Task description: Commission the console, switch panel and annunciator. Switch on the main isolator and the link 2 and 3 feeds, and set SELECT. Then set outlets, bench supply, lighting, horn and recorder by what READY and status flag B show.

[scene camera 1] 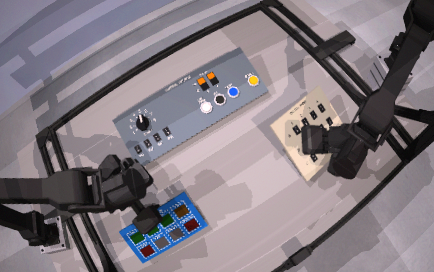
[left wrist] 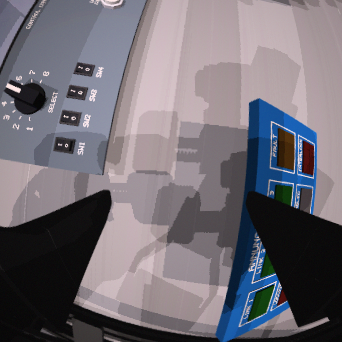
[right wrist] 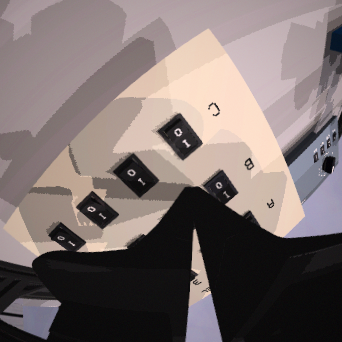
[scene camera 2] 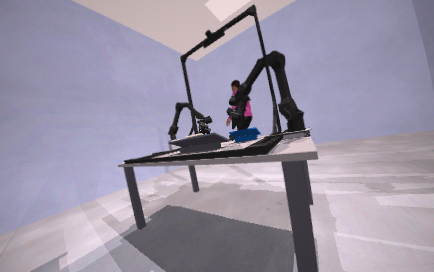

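Pixels of known places: left gripper, fingertip midpoint: (left wrist: 179,197) (scene camera 2: 235,130); right gripper, fingertip midpoint: (right wrist: 191,193); left arm's base, link origin: (scene camera 1: 50,234) (scene camera 2: 297,130); right arm's base, link origin: (scene camera 2: 173,140).
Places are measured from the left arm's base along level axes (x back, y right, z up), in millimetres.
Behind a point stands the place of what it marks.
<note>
The grey console (scene camera 1: 180,112) {z 35, x -489, y -212 mm} (left wrist: 112,45) {z 17, x -485, y -165 mm} has a SELECT knob (scene camera 1: 142,123) {z 64, x -388, y -202 mm} (left wrist: 30,98) {z 59, x -383, y -191 mm} with its white pointer between the 4 and 6 marks, and four rockers, SW1 to SW4. Two orange and black status flags sit near its top edge in scene camera 1. The blue annunciator (scene camera 1: 186,197) {z 49, x -442, y 16 mm} (left wrist: 258,125) {z 54, x -421, y 9 mm} shows green, amber, red and grey tiles; READY is partly hidden. The cream switch panel (scene camera 1: 280,125) {z 84, x -703, y -64 mm} (right wrist: 200,75) {z 17, x -745, y 48 mm} carries rows of black rockers. My left gripper (left wrist: 179,197) {z 61, x -355, y -24 mm} is open and empty above the annunciator's side. My right gripper (right wrist: 191,193) {z 42, x -772, y -7 mm} is shut and empty over the switch panel, hiding some rockers.
White (scene camera 1: 206,107) {z 35, x -557, y -201 mm}, black (scene camera 1: 220,99) {z 35, x -599, y -211 mm}, blue (scene camera 1: 233,92) {z 34, x -638, y -220 mm} and yellow (scene camera 1: 253,80) {z 35, x -702, y -237 mm} round buttons stand on the console. Black frame rails (scene camera 1: 165,57) {z -21, x -492, y -469 mm} run around the table. A person in pink (scene camera 2: 248,108) stands behind the table in scene camera 2.
</note>
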